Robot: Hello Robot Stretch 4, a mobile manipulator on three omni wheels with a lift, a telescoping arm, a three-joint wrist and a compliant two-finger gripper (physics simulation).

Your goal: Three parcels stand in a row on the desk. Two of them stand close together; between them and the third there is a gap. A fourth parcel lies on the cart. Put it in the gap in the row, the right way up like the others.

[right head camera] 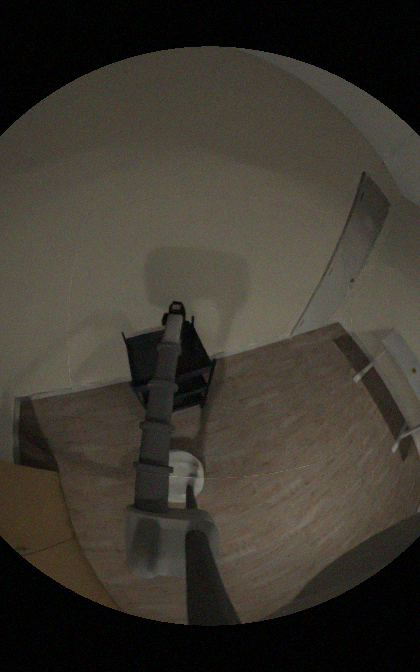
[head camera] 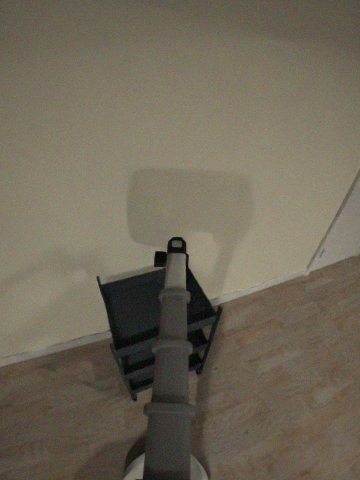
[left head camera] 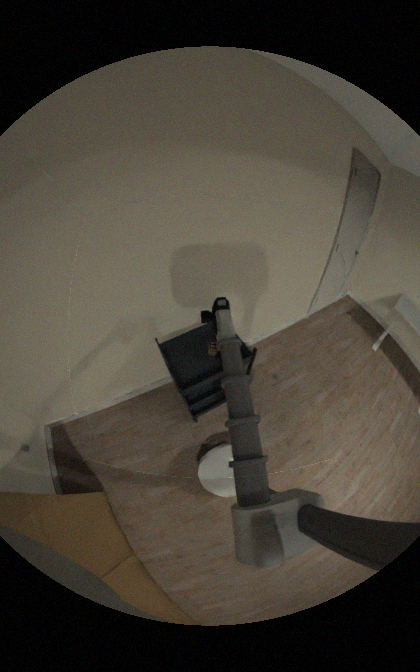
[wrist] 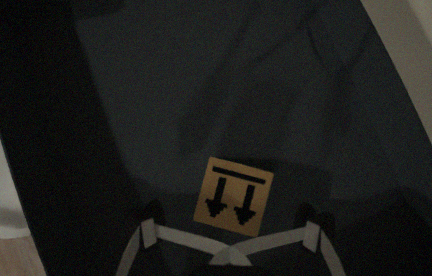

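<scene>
The fourth parcel is a small tan box on the top tray of the dark cart. The face towards the wrist camera shows a black bar and two arrows pointing towards the lower edge of the wrist view. My gripper is open above the tray; its fingertips stand left and right of the parcel's lower part in the image, apart from it. The arm hides the parcel in the head view and right head view. The row of three parcels cannot be made out.
A wall stands behind the cart. A white round body is on the floor below the arm. A white table is at the right, with a tiny orange spot on it. Tan wooden surfaces are at lower left.
</scene>
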